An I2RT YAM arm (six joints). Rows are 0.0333 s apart.
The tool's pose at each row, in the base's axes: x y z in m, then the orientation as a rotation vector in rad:
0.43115 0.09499 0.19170 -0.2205 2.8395 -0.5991
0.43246 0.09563 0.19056 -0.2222 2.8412 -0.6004
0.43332 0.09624 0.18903 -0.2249 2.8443 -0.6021
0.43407 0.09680 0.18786 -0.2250 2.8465 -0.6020
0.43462 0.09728 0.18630 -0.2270 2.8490 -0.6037
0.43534 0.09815 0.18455 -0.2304 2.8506 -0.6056
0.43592 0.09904 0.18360 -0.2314 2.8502 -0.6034
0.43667 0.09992 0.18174 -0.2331 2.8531 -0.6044
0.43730 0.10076 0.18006 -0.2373 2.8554 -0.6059
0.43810 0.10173 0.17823 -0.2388 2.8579 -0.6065
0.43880 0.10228 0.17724 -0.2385 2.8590 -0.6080
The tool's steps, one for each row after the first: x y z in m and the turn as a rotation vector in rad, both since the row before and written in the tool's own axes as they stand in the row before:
-0.00116 0.00092 0.00111 0.0003 0.0018 -0.0015
-0.00065 0.00110 0.00135 0.0002 0.0032 -0.0024
-0.00061 0.00091 0.00102 -0.0005 0.0021 -0.0004
-0.00033 0.00102 0.00134 0.0004 0.0027 -0.0019
-0.00055 0.00144 0.00140 0.0006 0.0017 -0.0027
-0.00056 0.00114 0.00065 -0.0014 -0.0010 -0.0004
-0.00056 0.00149 0.00151 -0.0001 0.0029 -0.0016
-0.00048 0.00139 0.00133 0.0001 0.0023 -0.0033
-0.00065 0.00155 0.00145 -0.0003 0.0024 -0.0014
-0.00062 0.00083 0.00084 0.0008 0.0014 -0.0001

